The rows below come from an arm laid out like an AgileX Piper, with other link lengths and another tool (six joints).
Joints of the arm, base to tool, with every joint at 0 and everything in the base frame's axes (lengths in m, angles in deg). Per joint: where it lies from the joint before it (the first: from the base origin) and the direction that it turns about. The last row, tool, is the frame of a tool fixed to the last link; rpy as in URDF.
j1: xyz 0 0 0.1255 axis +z
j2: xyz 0 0 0 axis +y
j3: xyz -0.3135 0 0.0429 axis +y
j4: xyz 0.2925 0 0.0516 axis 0.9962 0 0.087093
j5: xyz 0 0 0 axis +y
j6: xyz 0.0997 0 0.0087 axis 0.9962 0 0.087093
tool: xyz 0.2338 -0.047 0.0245 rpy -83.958 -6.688 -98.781
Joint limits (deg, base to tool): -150..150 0..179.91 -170..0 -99.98..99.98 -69.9..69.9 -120..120
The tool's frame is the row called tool.
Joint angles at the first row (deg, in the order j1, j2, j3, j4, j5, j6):
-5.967, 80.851, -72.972, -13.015, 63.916, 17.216
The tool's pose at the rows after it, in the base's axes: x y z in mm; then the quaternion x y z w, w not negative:
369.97, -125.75, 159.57, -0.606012, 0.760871, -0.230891, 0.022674
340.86, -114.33, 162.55, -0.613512, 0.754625, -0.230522, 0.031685
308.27, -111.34, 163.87, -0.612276, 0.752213, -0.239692, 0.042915
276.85, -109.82, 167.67, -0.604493, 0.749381, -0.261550, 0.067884
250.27, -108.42, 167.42, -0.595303, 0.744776, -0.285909, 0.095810
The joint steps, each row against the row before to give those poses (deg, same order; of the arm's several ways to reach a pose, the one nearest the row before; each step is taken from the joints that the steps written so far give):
2.300, -4.131, 2.002, 2.678, 4.251, 0.000
1.043, -6.272, 4.729, 0.682, 0.927, -0.485
0.227, -7.690, 5.883, 0.059, 0.130, -0.132
-0.002, -9.761, 6.474, 0.001, -0.640, -0.001
0.002, -9.789, 6.222, -0.001, -0.854, -0.040

